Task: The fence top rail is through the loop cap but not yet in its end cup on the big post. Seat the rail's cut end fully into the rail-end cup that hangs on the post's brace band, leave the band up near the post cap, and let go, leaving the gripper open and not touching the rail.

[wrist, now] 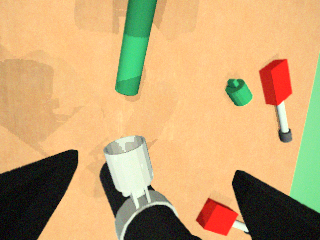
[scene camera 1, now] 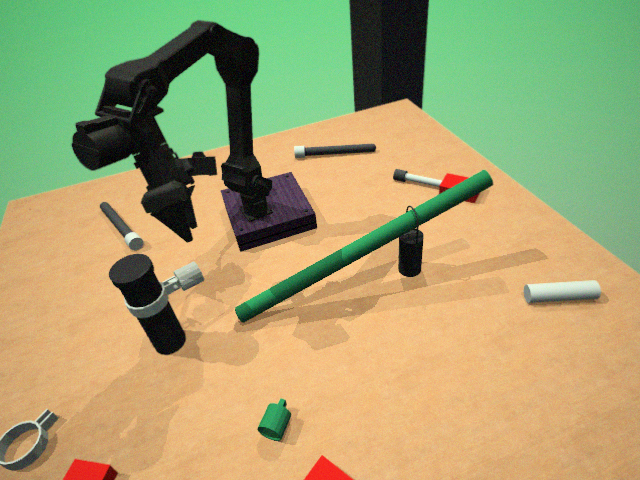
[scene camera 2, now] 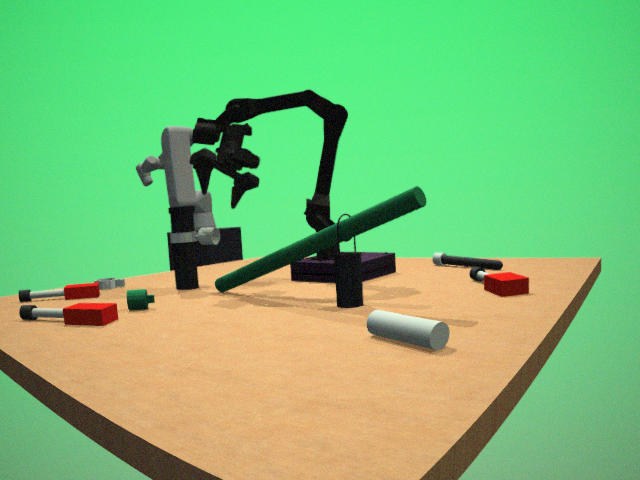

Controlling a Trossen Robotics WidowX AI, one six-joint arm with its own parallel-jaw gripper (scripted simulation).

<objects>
my gripper: wrist; scene camera 1; scene camera 2 218,201
grey cylinder: scene camera 1 589,289; scene camera 2 422,332; not seen in the wrist view (out of frame)
same spot on my gripper: (wrist: pixel 39 186) = (scene camera 1: pixel 190 210)
same spot on short black post: (scene camera 1: pixel 410 244) = (scene camera 2: pixel 335 255)
</objects>
